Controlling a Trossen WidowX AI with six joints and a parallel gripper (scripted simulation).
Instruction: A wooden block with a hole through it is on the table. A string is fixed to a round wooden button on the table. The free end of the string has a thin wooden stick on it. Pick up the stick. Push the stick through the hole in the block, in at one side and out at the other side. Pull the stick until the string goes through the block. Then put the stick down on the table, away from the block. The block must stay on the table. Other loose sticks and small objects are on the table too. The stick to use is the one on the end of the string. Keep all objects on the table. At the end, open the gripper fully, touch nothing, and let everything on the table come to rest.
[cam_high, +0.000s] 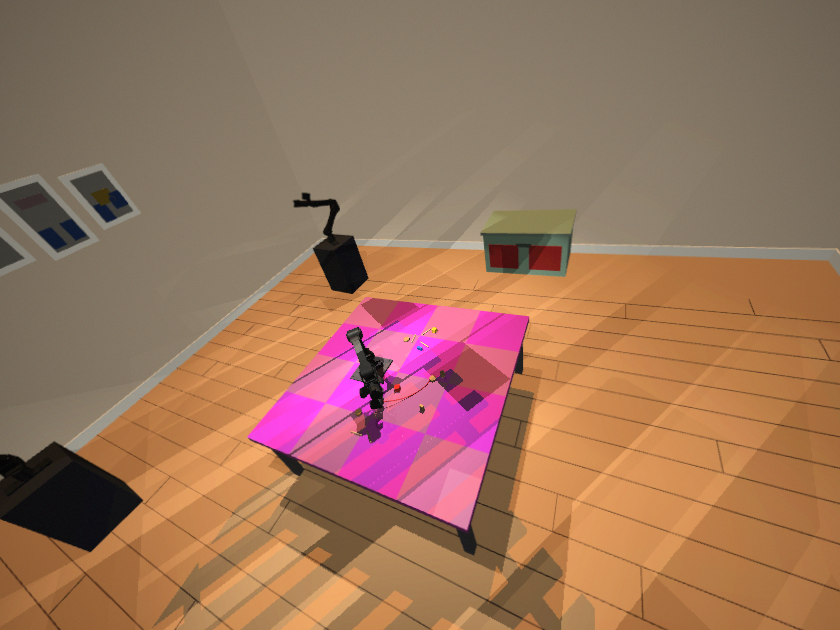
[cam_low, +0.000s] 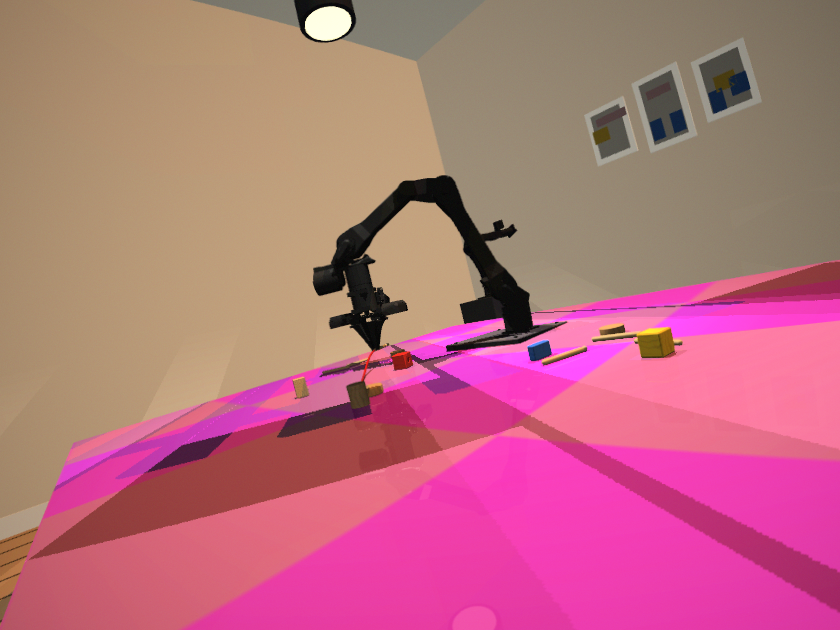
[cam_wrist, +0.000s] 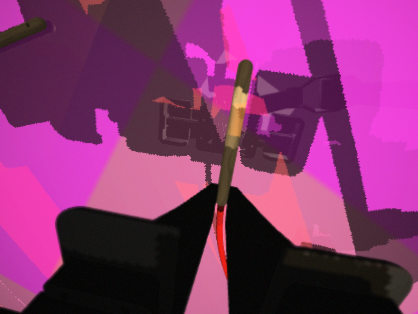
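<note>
Now: gripper tip 220 mm short of the tan block, 60 mm to the right of it and 20 mm above it. Round my gripper tip: red block (130 mm to the left, 20 mm below, 20 mm ahead); then thin wooden stick (10 mm to the right, 10 mm behind); then round wooden button (260 mm to the left, 180 mm ahead, 30 mm below).
</note>
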